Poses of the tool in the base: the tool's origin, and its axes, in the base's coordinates. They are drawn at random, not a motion.
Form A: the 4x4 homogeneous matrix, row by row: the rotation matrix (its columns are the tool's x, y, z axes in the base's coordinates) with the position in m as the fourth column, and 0 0 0 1 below. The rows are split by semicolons.
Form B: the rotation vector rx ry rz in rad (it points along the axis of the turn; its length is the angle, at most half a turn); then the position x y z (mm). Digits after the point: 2 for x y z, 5 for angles.
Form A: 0.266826 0.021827 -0.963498 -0.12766; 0.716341 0.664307 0.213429 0.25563; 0.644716 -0.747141 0.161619 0.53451; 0 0 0 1
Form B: -0.73294 -1.22710 0.52993 -127.66 255.63 534.51
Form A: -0.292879 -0.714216 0.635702 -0.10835; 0.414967 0.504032 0.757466 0.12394; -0.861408 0.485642 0.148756 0.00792; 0 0 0 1
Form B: -0.27208 1.49851 1.13024 -108.35 123.94 7.92
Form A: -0.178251 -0.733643 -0.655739 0.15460; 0.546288 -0.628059 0.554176 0.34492; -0.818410 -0.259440 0.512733 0.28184; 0 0 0 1
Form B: -1.21304 0.24253 1.90828 154.60 344.92 281.84
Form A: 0.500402 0.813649 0.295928 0.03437; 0.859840 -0.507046 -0.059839 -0.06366; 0.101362 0.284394 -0.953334 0.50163; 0 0 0 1
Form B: 2.54321 1.43747 0.34126 34.37 -63.66 501.63
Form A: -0.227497 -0.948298 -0.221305 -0.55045; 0.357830 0.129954 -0.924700 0.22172; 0.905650 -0.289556 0.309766 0.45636; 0 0 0 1
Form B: 0.68259 -1.21115 1.40371 -550.45 221.72 456.36
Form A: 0.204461 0.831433 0.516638 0.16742; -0.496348 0.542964 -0.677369 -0.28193; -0.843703 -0.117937 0.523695 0.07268; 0 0 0 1
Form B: 0.40508 0.98501 -0.96144 167.42 -281.93 72.68
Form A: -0.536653 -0.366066 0.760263 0.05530; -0.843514 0.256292 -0.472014 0.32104; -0.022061 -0.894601 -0.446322 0.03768; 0 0 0 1
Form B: -1.09396 2.02522 -1.23599 55.30 321.04 37.68
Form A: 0.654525 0.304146 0.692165 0.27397; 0.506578 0.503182 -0.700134 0.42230; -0.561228 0.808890 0.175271 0.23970; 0 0 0 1
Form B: 1.07397 0.89204 0.14407 273.97 422.30 239.70
